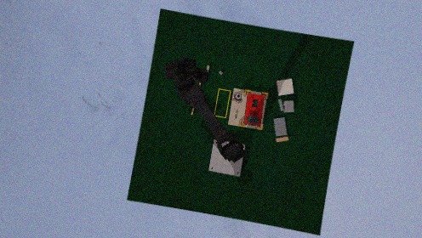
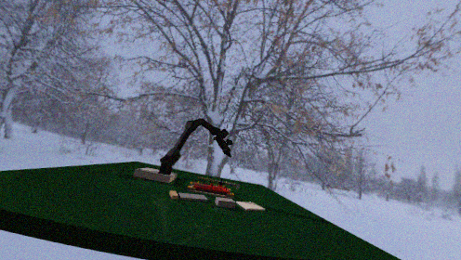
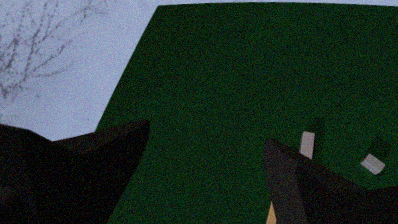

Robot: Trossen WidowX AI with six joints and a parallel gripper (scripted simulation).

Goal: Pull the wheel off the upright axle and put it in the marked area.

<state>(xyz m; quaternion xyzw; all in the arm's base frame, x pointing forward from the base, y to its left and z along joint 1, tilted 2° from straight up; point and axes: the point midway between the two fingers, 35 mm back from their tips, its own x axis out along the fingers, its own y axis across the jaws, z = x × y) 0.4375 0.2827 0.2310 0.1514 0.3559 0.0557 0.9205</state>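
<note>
The wheel is 11 cm behind my gripper tip, 30 cm to the right of it and 19 cm below it. Round my gripper tip: wooden stick (9 cm behind, 3 cm to the right, 22 cm below).
</note>
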